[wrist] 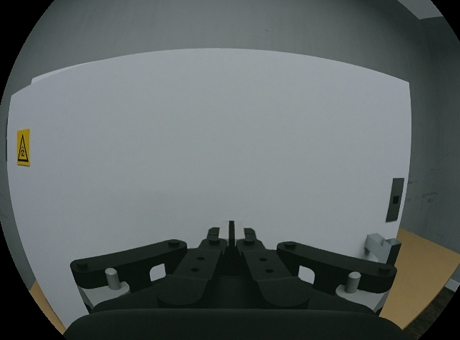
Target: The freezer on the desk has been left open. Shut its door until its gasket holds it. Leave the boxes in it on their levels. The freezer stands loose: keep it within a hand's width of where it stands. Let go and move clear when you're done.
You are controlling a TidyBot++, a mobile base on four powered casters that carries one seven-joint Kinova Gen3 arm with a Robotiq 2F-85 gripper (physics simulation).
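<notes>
The freezer's white door (225,135) fills most of the wrist view, seen from its outer face. A yellow warning label (23,147) is near its left edge, a dark grey panel (395,200) near its right edge, and a grey handle (376,244) low at the right, partly behind the gripper's linkage. A thin strip of another white surface shows behind the door's top left edge. My gripper (231,234) is shut and empty, with its fingertips in front of the lower middle of the door; whether they touch it I cannot tell. The boxes and the gasket are hidden.
The tan desk top (425,270) shows at the lower right, with a small piece at the lower left. A grey wall (225,25) stands behind the freezer and to its right. Dark floor (432,312) shows beyond the desk's edge at the lower right.
</notes>
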